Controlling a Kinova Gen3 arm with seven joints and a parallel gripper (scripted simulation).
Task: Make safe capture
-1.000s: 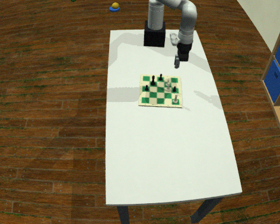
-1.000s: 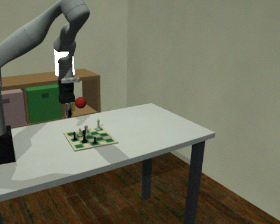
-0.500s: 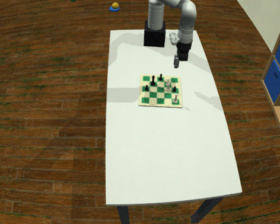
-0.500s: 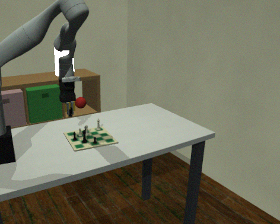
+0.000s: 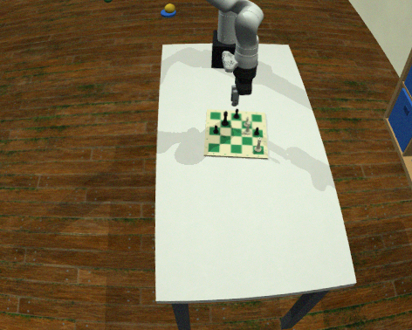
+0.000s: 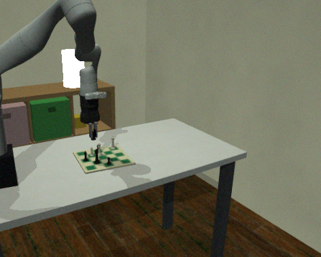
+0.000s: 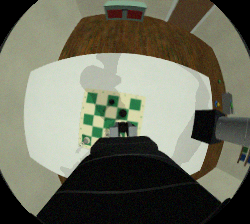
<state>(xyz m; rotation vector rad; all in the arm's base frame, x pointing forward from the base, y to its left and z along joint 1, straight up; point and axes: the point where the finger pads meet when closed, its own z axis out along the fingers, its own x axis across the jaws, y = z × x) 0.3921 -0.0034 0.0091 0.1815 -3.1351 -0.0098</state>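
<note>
Right now my hand is 90 mm above the tall black piece and 30 mm to the left of it. Also, from my hand: tall white piece 120 mm ahead, 90 mm below, 80 mm to the left; green-and-cream chessboard 130 mm below, 40 mm ahead, 10 mm to the left.
</note>
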